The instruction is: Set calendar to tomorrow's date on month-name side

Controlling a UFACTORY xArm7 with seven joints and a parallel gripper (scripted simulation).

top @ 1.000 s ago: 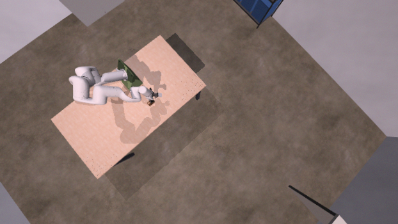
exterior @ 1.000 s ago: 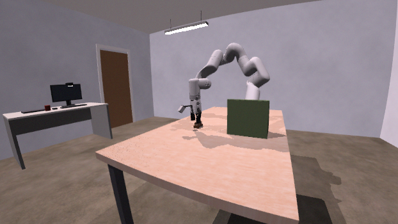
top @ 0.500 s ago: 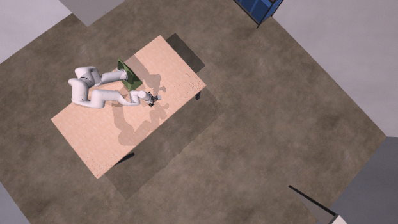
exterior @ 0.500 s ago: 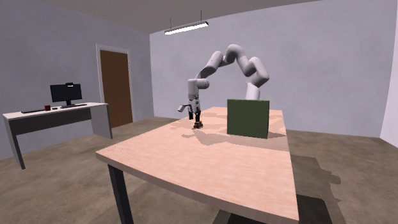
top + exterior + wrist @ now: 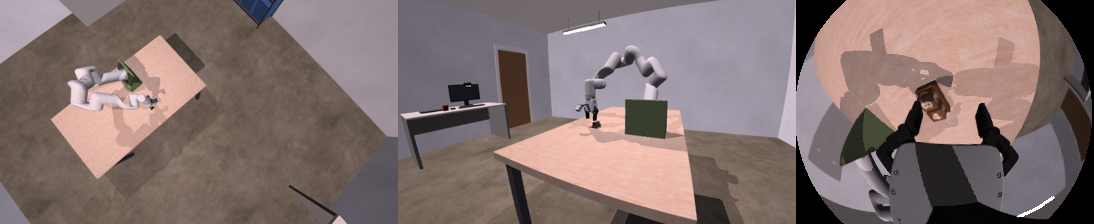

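The calendar cube lies 4 cm below my hand, 4 cm behind it and 1 cm to the left of it. Also, from my hand: tray (6 cm below, 4 cm behind); digit cube (4 cm below, 4 cm behind, 2 cm to the right).
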